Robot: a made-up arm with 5 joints.
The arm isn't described. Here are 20 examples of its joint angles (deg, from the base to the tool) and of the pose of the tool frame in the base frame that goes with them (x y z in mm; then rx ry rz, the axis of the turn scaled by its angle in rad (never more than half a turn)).
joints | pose
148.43 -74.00 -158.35 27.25 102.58 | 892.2 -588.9 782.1 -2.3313 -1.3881 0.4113
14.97 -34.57 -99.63 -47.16 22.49 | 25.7 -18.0 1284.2 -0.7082 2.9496 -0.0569
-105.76 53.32 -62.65 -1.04 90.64 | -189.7 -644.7 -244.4 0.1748 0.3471 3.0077
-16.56 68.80 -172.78 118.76 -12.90 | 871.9 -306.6 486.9 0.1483 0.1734 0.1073
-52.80 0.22 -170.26 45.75 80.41 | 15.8 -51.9 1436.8 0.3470 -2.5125 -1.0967
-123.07 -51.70 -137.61 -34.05 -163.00 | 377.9 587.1 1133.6 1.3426 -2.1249 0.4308
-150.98 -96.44 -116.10 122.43 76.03 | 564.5 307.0 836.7 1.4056 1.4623 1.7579
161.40 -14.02 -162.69 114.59 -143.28 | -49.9 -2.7 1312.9 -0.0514 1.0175 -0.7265
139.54 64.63 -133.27 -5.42 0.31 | -846.6 722.6 378.2 1.6293 -0.6846 2.1351
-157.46 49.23 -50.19 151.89 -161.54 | -222.5 -103.5 -53.3 0.7325 -2.6196 0.1359
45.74 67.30 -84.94 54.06 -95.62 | 451.9 444.8 -358.4 0.5397 0.7885 2.4866
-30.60 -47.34 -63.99 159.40 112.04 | 180.3 -115.0 729.4 -0.6516 0.7482 -2.1237
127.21 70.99 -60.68 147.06 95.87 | -145.9 133.7 -157.4 -2.6065 -0.7828 0.3127
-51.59 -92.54 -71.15 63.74 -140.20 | -154.6 152.6 1118.5 -1.7879 0.3622 1.2690
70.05 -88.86 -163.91 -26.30 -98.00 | -387.0 -1075.0 219.9 0.7448 1.9573 2.2707
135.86 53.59 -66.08 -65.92 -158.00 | -551.7 494.9 12.3 0.4081 1.2712 -0.8578
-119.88 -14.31 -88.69 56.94 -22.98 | -387.3 -593.5 895.0 -0.8634 -0.2977 -1.3784
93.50 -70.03 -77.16 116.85 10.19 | -2.6 31.4 962.9 0.5328 -0.4175 1.5961
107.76 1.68 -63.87 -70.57 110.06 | -239.9 623.7 670.8 2.3001 0.5178 -0.0258
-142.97 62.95 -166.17 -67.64 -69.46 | -638.5 -445.8 866.9 -2.7272 1.0602 -0.0537
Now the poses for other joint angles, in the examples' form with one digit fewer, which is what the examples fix.
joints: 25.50 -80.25 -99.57 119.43 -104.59
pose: -280 -154 1054 -0.843 -0.919 2.231
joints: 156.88 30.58 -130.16 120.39 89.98
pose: -769 297 631 -0.249 -0.208 1.350
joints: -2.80 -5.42 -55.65 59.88 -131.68
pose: 718 -54 323 0.088 0.028 2.430
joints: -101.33 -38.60 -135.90 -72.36 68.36
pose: 73 452 1178 0.852 2.210 -1.680
